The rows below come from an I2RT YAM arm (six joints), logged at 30 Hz.
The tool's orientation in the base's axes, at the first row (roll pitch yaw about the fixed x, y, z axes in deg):
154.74, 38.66, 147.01
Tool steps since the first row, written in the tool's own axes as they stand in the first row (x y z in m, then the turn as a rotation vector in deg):
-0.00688, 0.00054, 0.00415, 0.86, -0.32, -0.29
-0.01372, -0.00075, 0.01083, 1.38, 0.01, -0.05
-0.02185, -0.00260, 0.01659, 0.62, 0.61, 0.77
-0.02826, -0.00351, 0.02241, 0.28, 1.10, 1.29
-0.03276, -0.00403, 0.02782, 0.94, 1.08, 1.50
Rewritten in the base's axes. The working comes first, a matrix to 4 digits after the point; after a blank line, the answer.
The tool's axes in the first row as the columns of a matrix, in the base's axes (used below as rounded here):
-0.6550, 0.2688, 0.7062
0.4252, 0.9037, 0.0503
-0.6247, 0.3332, -0.7062

0.00758, -0.00223, 0.00155, -0.85, 0.06, -0.44
0.01643, -0.00597, 0.00067, -0.94, 0.59, -0.82
0.02533, -0.01081, 0.00107, 0.30, 0.85, -0.73
0.03339, -0.01406, 0.00066, 1.02, 1.18, -0.72
0.04002, -0.01617, -0.00052, 0.73, 1.45, -1.29

